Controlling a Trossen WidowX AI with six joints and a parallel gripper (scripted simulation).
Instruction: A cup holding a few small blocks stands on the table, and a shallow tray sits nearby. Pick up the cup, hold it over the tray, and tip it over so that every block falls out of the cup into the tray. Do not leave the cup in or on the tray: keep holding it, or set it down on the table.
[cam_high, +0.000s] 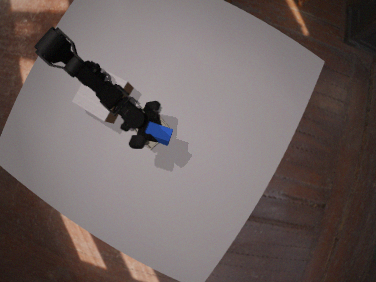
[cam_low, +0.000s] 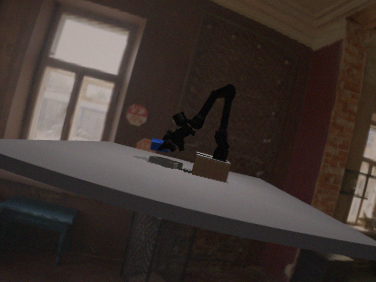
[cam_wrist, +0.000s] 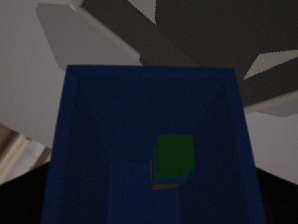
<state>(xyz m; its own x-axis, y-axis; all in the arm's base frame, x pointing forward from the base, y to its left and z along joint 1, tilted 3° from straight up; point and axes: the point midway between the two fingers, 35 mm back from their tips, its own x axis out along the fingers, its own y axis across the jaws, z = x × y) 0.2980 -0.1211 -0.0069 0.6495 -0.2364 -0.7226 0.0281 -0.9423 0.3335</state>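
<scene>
Right now my gripper tip is 2 cm short of the blue cup, 1 cm to the right of it and 1 cm below it. Also, from my gripper tip: green block: 1 cm to the left.
</scene>
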